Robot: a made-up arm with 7 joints. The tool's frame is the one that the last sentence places. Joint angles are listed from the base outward.
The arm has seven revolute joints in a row. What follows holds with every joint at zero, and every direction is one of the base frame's. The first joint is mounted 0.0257 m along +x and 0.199 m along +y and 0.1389 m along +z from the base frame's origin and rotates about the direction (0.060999, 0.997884, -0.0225). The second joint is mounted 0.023 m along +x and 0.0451 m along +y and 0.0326 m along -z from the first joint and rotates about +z. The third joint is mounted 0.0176 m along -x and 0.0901 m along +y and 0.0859 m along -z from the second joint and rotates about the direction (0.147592, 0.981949, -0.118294). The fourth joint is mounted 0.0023 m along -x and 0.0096 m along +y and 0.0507 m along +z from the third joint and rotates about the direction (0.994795, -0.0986, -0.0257). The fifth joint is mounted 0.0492 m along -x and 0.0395 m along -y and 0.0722 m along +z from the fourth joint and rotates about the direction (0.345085, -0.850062, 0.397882). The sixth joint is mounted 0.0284 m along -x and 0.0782 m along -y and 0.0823 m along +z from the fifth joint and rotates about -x. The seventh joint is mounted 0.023 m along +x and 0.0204 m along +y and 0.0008 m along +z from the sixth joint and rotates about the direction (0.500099, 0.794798, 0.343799). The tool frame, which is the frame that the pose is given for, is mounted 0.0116 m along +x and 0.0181 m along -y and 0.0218 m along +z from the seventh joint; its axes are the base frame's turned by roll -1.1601, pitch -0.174 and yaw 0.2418 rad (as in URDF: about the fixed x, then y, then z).
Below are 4 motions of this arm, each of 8 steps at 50 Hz.
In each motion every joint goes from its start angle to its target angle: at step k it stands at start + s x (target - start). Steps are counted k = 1, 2, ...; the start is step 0. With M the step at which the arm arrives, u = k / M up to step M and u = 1 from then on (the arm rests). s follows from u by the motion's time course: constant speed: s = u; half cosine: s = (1 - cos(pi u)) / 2; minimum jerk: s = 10 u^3 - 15 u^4 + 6 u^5.
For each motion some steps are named. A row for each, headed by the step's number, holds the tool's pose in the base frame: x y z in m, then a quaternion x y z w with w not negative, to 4 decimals.
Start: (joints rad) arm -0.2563 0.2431 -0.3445 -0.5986 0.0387 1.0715 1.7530
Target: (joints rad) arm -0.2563 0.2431 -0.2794 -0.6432 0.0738 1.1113 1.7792
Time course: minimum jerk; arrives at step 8
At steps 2, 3, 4, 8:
2: -0.1039 0.2886 0.2008 -0.6882 0.2977 0.0740 0.6575
3: -0.1024 0.2900 0.2025 -0.6901 0.3024 0.0732 0.6534
4: -0.1003 0.2918 0.2047 -0.6926 0.3084 0.0722 0.6481
8: -0.0956 0.2959 0.2096 -0.6981 0.3214 0.0700 0.6360

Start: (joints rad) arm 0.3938 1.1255 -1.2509 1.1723 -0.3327 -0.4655 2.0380
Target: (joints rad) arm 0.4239 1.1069 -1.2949 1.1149 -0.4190 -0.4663 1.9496
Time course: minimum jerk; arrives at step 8
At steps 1, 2, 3, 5, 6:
1: 0.0330 0.1690 0.0126 -0.4386 0.1447 -0.8605 0.2152
2: 0.0326 0.1685 0.0133 -0.4385 0.1440 -0.8624 0.2080
3: 0.0318 0.1675 0.0147 -0.4383 0.1426 -0.8661 0.1937
5: 0.0296 0.1648 0.0182 -0.4373 0.1393 -0.8747 0.1559
6: 0.0287 0.1638 0.0195 -0.4368 0.1380 -0.8776 0.1412

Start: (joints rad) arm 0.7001 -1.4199 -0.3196 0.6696 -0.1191 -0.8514 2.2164
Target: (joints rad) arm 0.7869 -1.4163 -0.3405 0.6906 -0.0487 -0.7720 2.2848
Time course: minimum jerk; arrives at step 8
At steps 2, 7, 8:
2: -0.0110 0.3339 0.1643 0.3988 -0.1885 0.2133 0.8718
7: -0.0151 0.3383 0.1632 0.4007 -0.1343 0.2416 0.8735
8: -0.0152 0.3384 0.1632 0.4007 -0.1333 0.2421 0.8735

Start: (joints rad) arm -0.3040 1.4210 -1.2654 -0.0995 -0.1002 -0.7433 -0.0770
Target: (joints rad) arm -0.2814 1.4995 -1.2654 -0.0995 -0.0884 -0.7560 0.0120
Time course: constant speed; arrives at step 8
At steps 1, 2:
1: 0.0341 -0.0108 0.0840 0.1561 -0.7640 0.4041 0.4780
2: 0.0364 -0.0108 0.0848 0.1595 -0.7606 0.4127 0.4751

